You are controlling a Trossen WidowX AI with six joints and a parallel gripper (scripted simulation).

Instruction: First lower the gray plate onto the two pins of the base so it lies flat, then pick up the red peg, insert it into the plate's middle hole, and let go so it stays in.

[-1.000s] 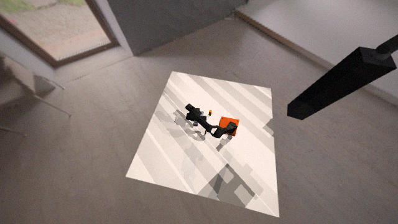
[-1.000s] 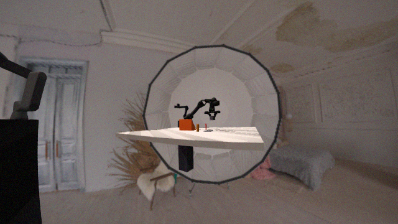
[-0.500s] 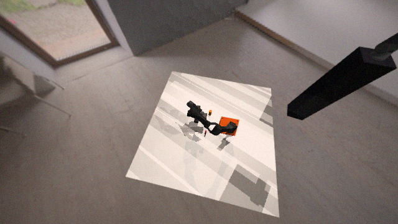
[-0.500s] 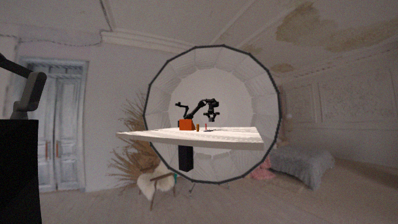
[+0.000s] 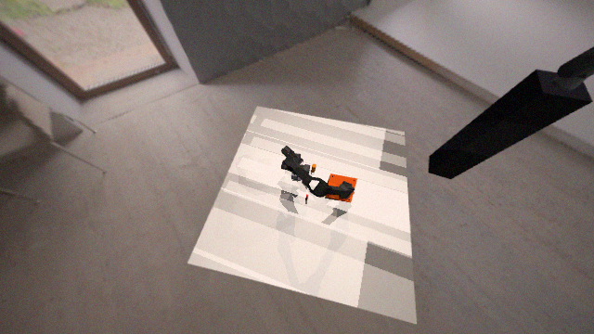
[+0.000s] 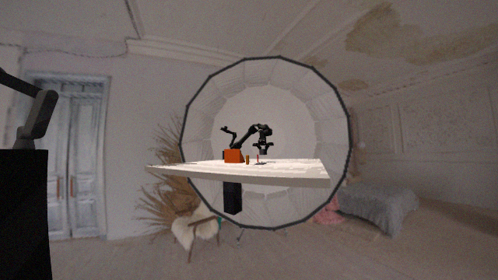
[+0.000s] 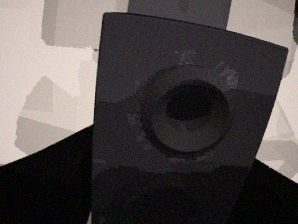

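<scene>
Now: the red peg 130 mm to the left of my gripper tip, 130 mm behind it and 50 mm below it. Also, from my gripper tip: gray plate (30 mm above); then orange post (100 mm to the right, 100 mm behind, 50 mm below).
</scene>
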